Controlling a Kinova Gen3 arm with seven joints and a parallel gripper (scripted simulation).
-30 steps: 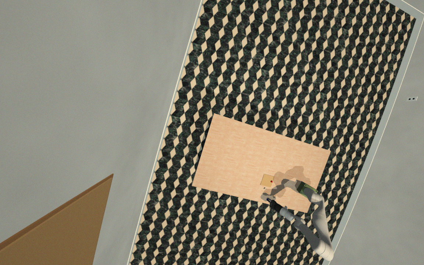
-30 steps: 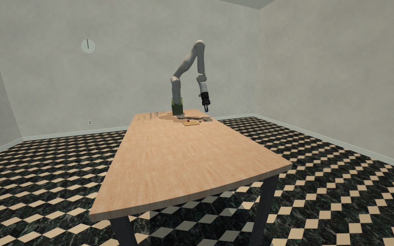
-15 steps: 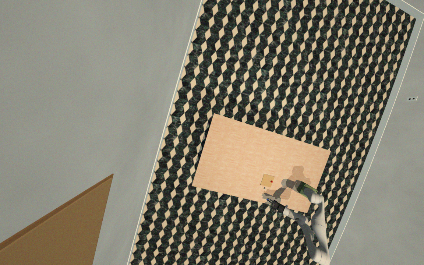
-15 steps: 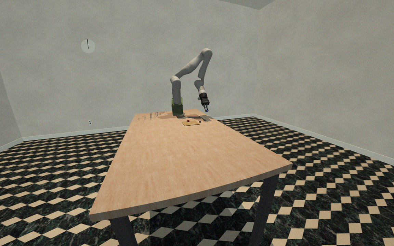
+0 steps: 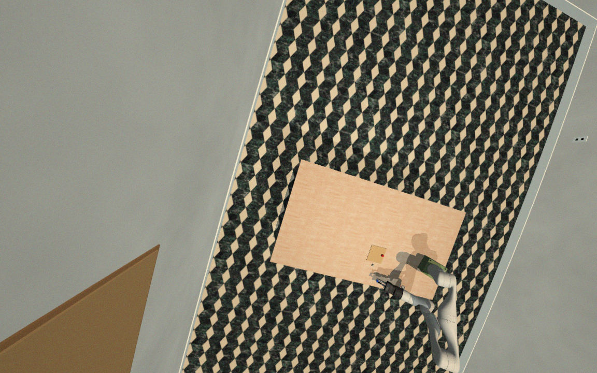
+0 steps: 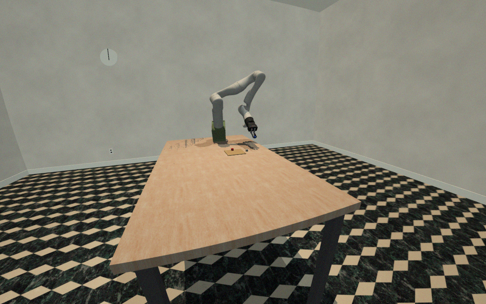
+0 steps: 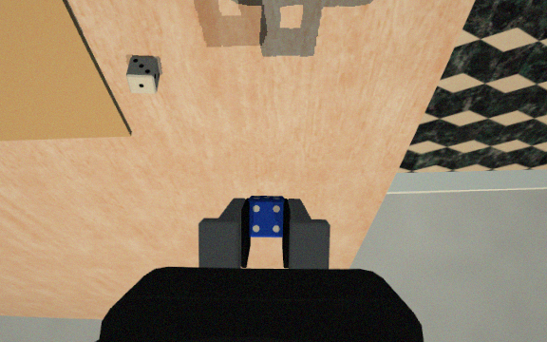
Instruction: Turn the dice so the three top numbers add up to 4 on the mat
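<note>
Right now my hand is 110 mm above the white die, 70 mm to the left of it and 20 mm short of it. Round my hand: tan mat: 170 mm to the right, 110 mm below, 10 mm ahead; then blue die: 10 mm below, 10 mm ahead; then red die: 180 mm to the right, 100 mm below, 40 mm behind.
</note>
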